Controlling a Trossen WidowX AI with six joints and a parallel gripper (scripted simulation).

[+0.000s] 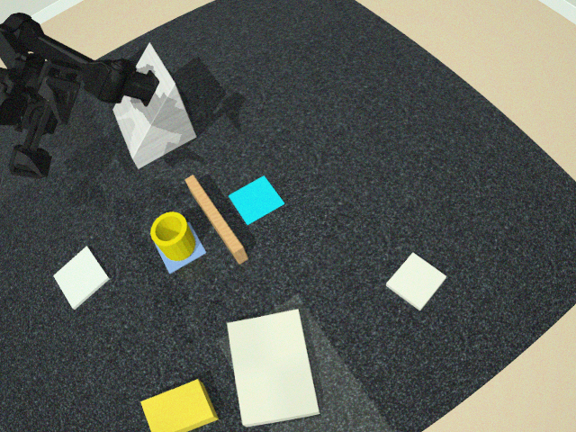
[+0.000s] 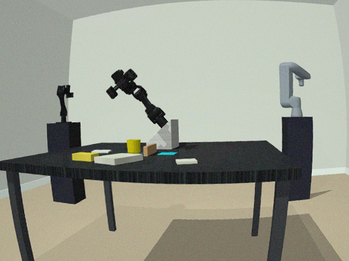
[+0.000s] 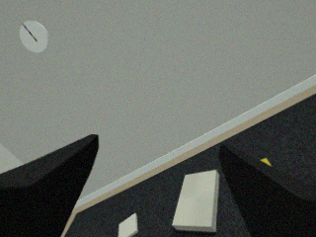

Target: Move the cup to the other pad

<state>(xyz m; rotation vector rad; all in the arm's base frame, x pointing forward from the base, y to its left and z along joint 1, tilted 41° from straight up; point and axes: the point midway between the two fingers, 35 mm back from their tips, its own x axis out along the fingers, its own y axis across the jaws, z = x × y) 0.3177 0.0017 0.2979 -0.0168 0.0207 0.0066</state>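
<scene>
Now: the cup 2 cm behind my gripper tip, 8 cm to the left of it and 34 cm below it. Also, from my gripper tip: wooden bar (2 cm behind, 17 cm to the left, 36 cm below); light blue pad (2 cm behind, 8 cm to the left, 38 cm below); yellow block (27 cm ahead, 7 cm to the right, 36 cm below).
</scene>
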